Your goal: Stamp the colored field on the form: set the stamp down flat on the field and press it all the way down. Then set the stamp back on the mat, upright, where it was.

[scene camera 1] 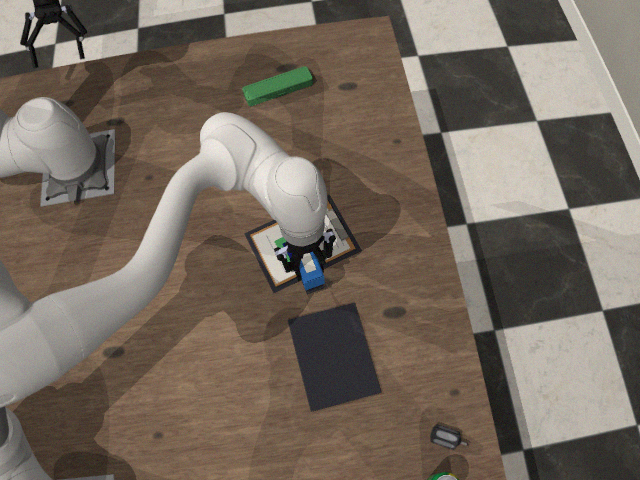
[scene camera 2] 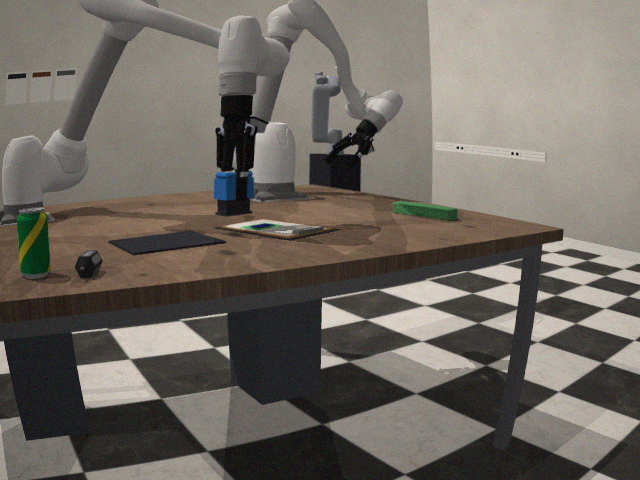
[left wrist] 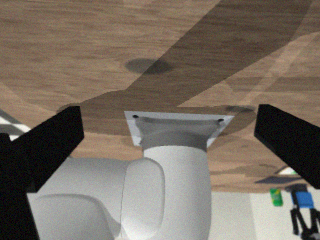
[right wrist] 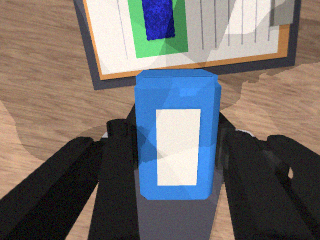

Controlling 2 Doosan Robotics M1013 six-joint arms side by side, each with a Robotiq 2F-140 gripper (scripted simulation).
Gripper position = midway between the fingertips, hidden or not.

Observation:
In view: my left gripper (scene camera 2: 337,163), my right gripper (scene camera 2: 233,199), a blue stamp (scene camera 2: 225,184), a dark mat (scene camera 1: 335,363), a green block (scene camera 1: 300,78) and a form (scene camera 1: 263,240).
The blue stamp also shows in scene camera 1 (scene camera 1: 312,276). The dark mat also shows in scene camera 2 (scene camera 2: 187,239). The green block is seen too in scene camera 2 (scene camera 2: 417,209). The left wrist view misses the green block: it is out of frame. The right wrist view does not show the green block: it is out of frame.

